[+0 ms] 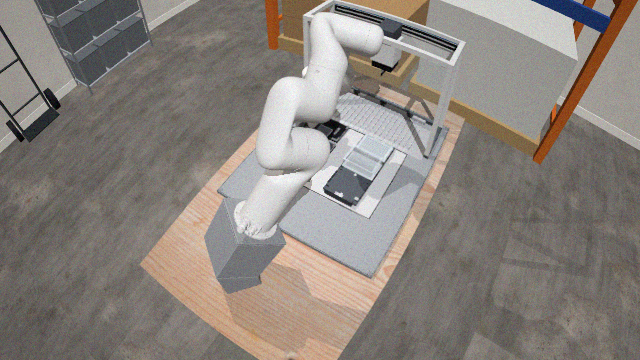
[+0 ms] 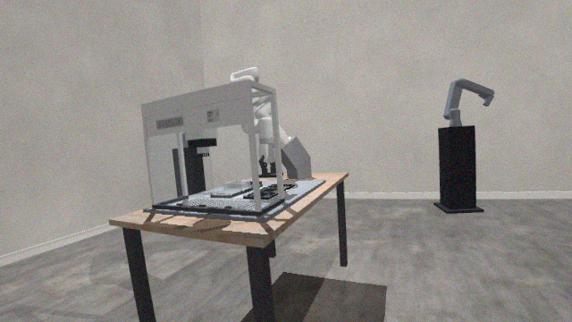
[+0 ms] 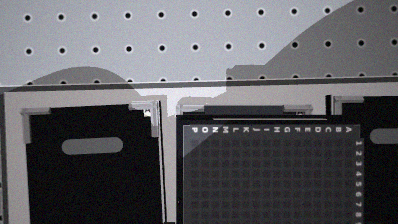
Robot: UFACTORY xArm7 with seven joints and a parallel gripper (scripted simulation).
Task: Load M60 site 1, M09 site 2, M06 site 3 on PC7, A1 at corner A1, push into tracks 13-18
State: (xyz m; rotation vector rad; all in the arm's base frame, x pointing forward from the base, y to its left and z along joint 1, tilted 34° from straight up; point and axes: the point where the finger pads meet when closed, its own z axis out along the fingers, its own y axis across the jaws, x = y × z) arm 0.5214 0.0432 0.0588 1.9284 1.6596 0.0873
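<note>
My hand is 40 mm past the dark plate carrier PC7, 200 mm to the left of it and 90 mm above it. Also, from my hand: white apron (30 mm behind, 120 mm to the right, 100 mm below); then 96-well plate M06 (40 mm behind, 200 mm to the right, 70 mm below); then deep-well block M09 (10 mm below).
</note>
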